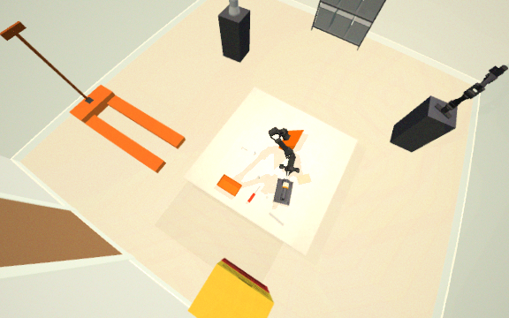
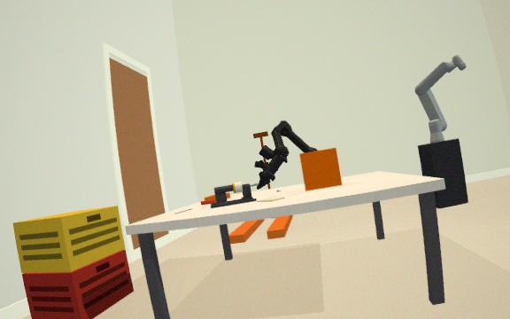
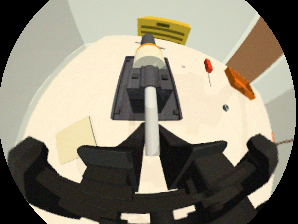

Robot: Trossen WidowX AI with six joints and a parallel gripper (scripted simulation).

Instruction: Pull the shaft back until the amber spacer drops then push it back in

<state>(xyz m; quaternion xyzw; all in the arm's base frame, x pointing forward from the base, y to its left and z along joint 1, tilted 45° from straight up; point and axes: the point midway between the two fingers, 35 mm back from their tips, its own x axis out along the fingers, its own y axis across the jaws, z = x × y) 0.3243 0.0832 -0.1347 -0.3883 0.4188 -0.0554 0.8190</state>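
Now: the grey shaft 5 cm ahead of my gripper tip, 3 cm above it and 1 cm to the left of it. Also, from my gripper tip: beige card 16 cm to the left, 7 cm behind, 5 cm below; then white spacer 10 cm ahead, 2 cm to the left, 2 cm above; then dark shaft fixture 14 cm ahead, 3 cm to the left, 1 cm below.
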